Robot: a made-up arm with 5 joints.
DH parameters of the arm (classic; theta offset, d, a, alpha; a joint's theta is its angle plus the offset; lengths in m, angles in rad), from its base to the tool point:
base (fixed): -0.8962 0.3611 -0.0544 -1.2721
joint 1: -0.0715 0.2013 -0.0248 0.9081
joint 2: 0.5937 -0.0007 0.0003 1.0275
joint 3: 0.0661 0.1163 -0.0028 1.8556
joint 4: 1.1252 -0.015 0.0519 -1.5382
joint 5: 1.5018 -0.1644 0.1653 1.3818
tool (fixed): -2.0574 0.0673 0 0
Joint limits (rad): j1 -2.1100..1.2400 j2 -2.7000..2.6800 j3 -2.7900..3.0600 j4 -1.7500..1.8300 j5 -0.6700..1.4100
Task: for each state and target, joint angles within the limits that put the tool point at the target. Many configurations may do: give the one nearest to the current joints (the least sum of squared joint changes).
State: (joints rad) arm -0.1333 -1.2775 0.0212 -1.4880 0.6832
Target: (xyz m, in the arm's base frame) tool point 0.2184 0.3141 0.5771
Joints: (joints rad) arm -0.0489 -1.2461 -0.0645 -1.7130 0.6955
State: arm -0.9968 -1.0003 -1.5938 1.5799 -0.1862
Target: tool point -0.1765 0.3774 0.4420
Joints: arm -1.3116 -1.0557 -1.5913 1.7257 0.1609
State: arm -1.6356 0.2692 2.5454 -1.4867 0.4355
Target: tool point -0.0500 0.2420 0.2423
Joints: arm -1.2729 0.2917 1.7803 -1.3282 0.0493
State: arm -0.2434 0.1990 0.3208 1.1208 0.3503
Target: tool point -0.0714 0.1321 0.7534
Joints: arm -0.1292 -0.4501 0.2985 1.1704 -0.2519
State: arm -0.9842 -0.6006 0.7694 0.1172 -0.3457
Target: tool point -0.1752 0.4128 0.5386
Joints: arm -0.6227 -1.2470 0.9027 0.8540 -0.6080
